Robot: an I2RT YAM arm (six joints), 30 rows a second.
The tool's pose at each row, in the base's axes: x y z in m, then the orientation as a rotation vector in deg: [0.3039, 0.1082, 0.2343, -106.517, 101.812, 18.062]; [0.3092, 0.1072, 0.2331, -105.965, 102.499, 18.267]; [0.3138, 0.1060, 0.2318, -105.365, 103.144, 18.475]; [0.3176, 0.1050, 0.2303, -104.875, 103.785, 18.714]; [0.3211, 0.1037, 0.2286, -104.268, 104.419, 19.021]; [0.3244, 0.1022, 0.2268, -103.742, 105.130, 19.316]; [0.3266, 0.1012, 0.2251, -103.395, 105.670, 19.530]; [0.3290, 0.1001, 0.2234, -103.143, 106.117, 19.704]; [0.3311, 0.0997, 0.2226, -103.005, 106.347, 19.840]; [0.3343, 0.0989, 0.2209, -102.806, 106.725, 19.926]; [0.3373, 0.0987, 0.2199, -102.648, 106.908, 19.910]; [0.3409, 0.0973, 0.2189, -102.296, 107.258, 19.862]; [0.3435, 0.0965, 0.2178, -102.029, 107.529, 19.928]
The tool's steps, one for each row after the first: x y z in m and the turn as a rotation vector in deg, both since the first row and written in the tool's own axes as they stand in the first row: [0.0020, -0.0049, 0.0015, 0.012, 0.042, 0.674]; [0.0042, -0.0091, 0.0028, 0.061, 0.038, 1.345]; [0.0062, -0.0125, 0.0043, 0.024, 0.073, 1.973]; [0.0085, -0.0156, 0.0057, 0.019, 0.022, 2.662]; [0.0111, -0.0184, 0.0070, -0.055, 0.062, 3.358]; [0.0130, -0.0202, 0.0084, -0.140, 0.124, 3.861]; [0.0151, -0.0222, 0.0096, -0.231, 0.194, 4.261]; [0.0161, -0.0241, 0.0105, -0.299, 0.206, 4.481]; [0.0179, -0.0269, 0.0121, -0.351, 0.300, 4.800]; [0.0189, -0.0296, 0.0134, -0.307, 0.343, 4.969]; [0.0210, -0.0329, 0.0142, -0.185, 0.409, 5.310]; [0.0225, -0.0352, 0.0152, -0.152, 0.418, 5.594]
